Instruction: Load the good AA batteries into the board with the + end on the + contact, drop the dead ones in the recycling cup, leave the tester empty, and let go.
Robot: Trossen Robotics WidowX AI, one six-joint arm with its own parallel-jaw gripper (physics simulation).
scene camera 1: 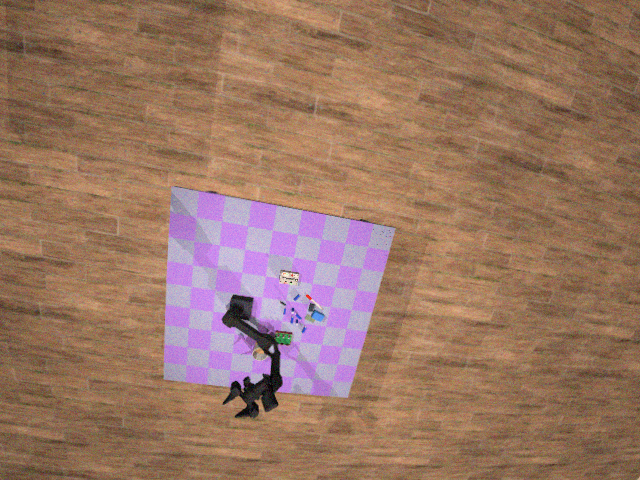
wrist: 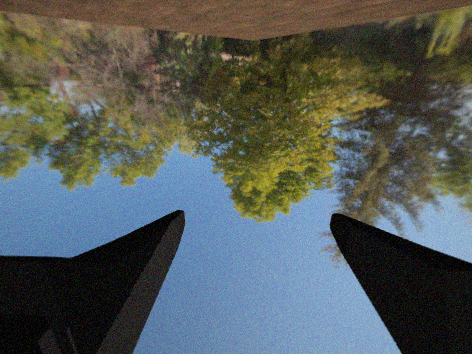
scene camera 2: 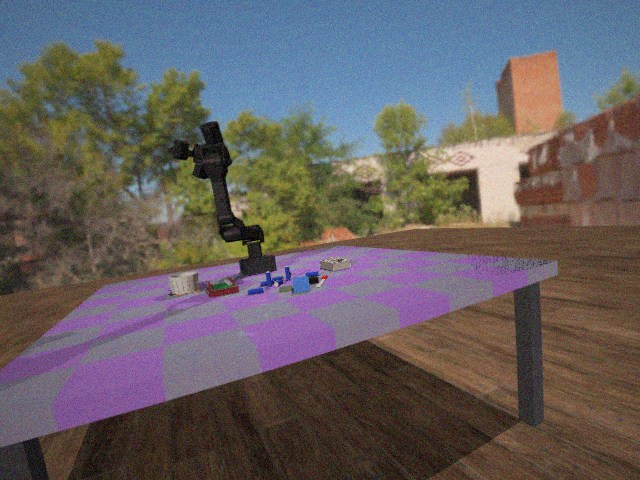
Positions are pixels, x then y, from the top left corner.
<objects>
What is my gripper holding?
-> Nothing.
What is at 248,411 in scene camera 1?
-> My gripper.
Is my gripper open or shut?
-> Open.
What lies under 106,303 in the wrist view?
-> My gripper.
</objects>
